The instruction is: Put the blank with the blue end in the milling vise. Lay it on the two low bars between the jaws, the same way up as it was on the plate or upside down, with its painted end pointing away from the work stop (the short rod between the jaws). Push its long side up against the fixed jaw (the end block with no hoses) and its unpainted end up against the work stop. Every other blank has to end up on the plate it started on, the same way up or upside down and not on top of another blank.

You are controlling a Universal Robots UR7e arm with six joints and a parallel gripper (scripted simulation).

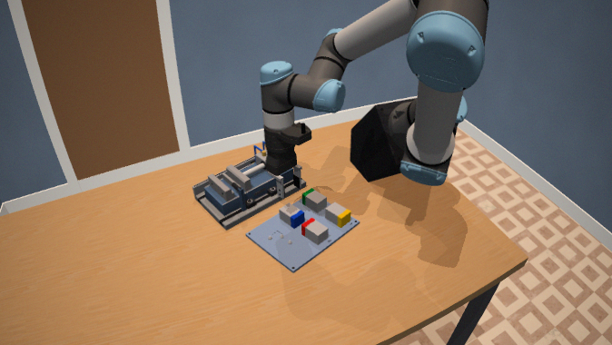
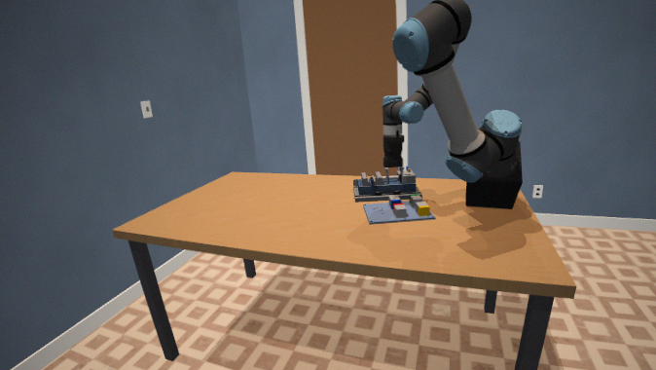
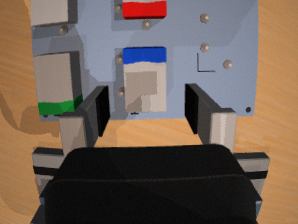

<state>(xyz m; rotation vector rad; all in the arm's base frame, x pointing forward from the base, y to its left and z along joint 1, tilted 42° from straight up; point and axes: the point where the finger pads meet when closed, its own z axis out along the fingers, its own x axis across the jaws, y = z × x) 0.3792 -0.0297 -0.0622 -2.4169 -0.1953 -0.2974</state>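
Right now the blue-ended blank is 100 mm below my hand. Also, from my hand: green-ended blank 90 mm behind, 20 mm to the right, 100 mm below; then red-ended blank 20 mm behind, 90 mm to the left, 100 mm below; then grey plate 10 mm behind, 50 mm to the left, 130 mm below.
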